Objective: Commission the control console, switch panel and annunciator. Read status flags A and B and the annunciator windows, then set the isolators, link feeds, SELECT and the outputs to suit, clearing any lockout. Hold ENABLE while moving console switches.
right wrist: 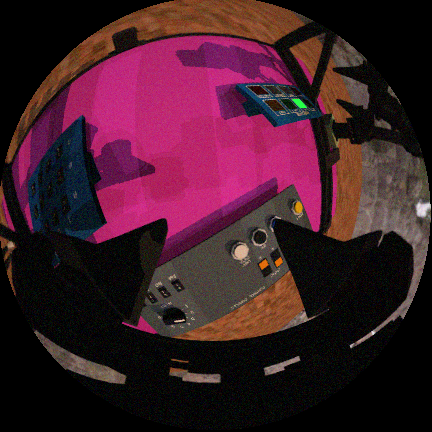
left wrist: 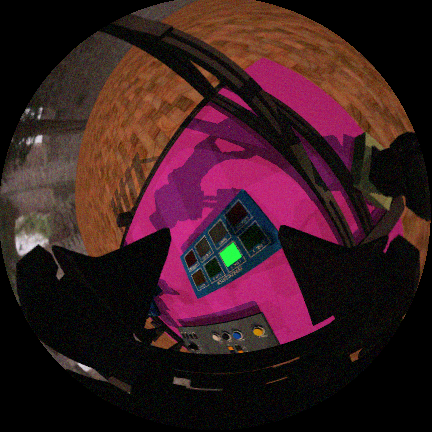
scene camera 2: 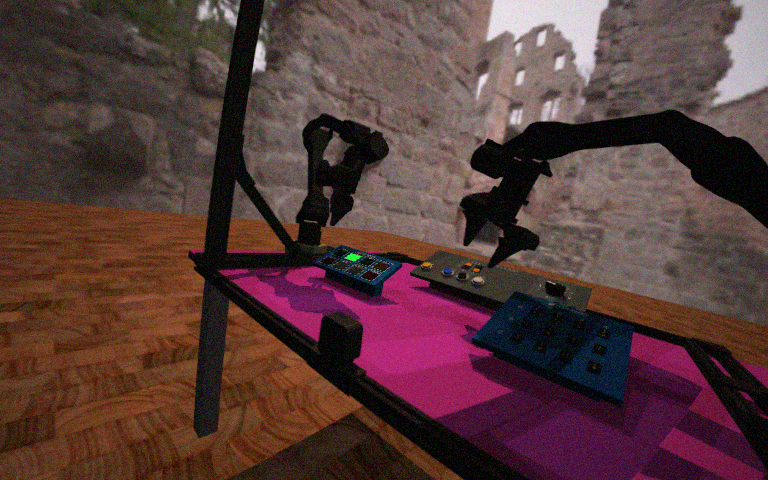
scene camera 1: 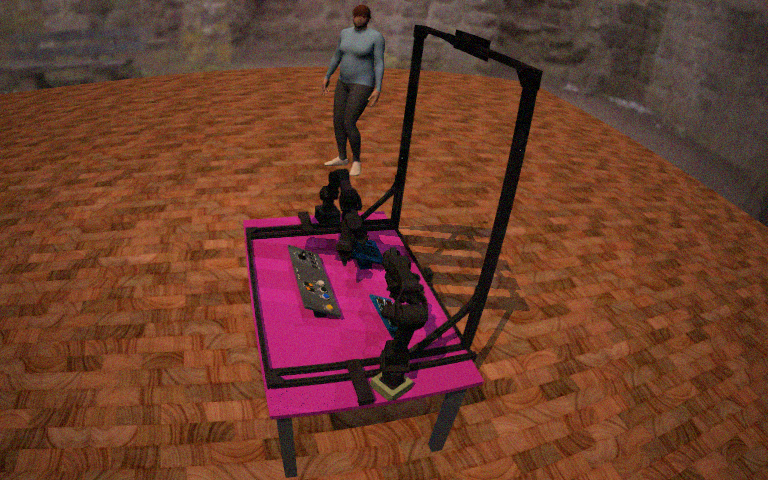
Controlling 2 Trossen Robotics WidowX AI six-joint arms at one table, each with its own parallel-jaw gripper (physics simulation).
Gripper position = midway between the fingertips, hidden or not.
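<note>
Holding nothing, my left gripper (scene camera 2: 331, 219) is open. I can see that left gripper in its own wrist view as well (left wrist: 225, 232), and the right wrist view shows it too (right wrist: 334, 85). My right gripper (scene camera 2: 476, 256) is likewise open and holds nothing, and the right wrist view also lets me see this gripper (right wrist: 221, 224).
</note>
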